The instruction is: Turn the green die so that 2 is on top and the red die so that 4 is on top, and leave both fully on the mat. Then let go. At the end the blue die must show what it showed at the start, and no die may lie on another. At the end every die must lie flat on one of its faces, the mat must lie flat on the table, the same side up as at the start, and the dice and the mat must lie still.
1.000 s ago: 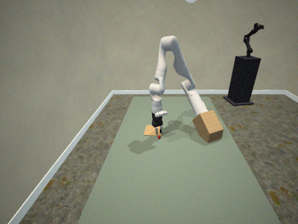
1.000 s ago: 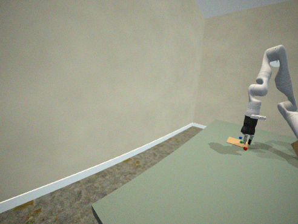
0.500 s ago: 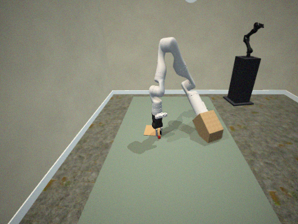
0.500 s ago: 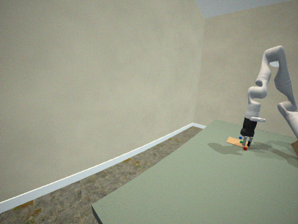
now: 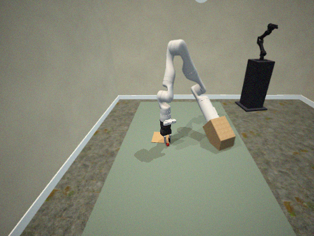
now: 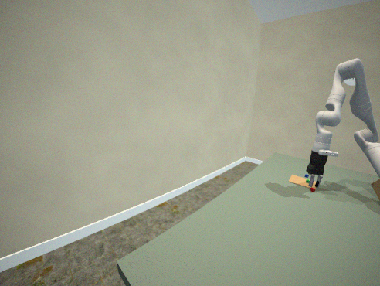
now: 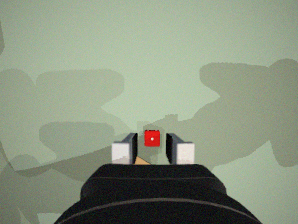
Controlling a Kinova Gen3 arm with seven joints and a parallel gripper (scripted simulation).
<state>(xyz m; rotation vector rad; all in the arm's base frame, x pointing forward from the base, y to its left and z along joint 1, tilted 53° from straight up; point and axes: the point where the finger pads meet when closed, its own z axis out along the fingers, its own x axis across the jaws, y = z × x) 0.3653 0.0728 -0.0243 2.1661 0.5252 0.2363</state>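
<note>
Now: the red die 30 mm below my hand. The rest, counted from my hand: tan mat (30 mm ahead, 100 mm to the right, 40 mm below); then blue die (10 mm behind, 220 mm to the right, 30 mm below); then green die (10 mm ahead, 100 mm to the right, 30 mm below).
</note>
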